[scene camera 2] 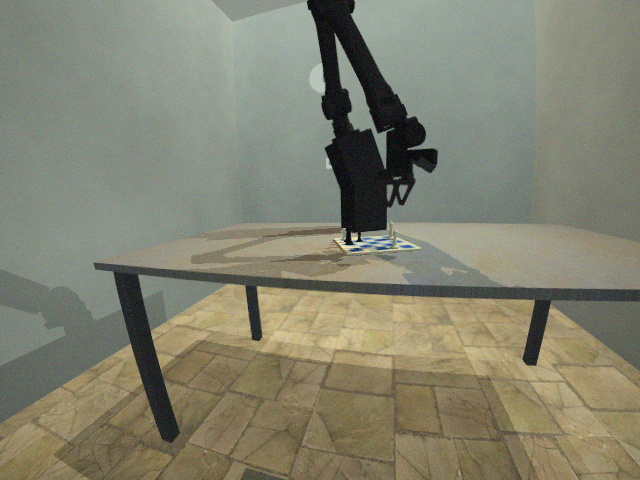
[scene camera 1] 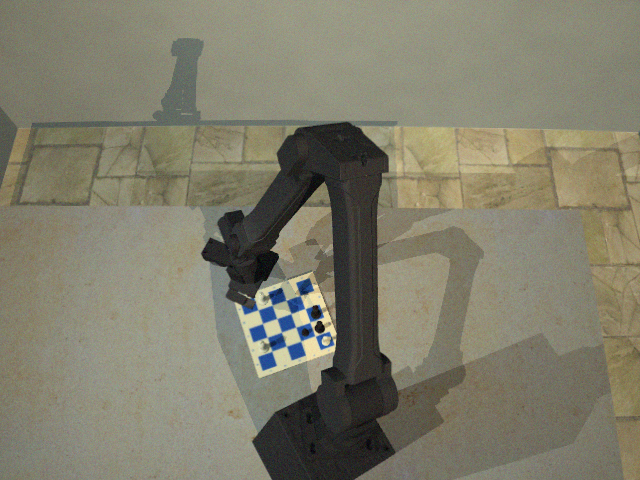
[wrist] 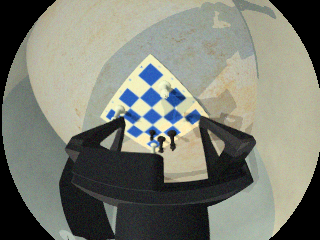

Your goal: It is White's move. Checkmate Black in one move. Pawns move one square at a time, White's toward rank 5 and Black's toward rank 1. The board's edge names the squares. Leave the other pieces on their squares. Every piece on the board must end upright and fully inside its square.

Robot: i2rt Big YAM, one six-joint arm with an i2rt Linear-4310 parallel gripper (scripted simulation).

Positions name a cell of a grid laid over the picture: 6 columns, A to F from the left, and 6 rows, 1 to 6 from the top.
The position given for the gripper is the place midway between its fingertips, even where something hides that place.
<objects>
gripper: scene camera 2 D3; scene camera 1 C4; wrist D4
chessboard: scene camera 2 D4; scene camera 1 C5; wrist C3
</objects>
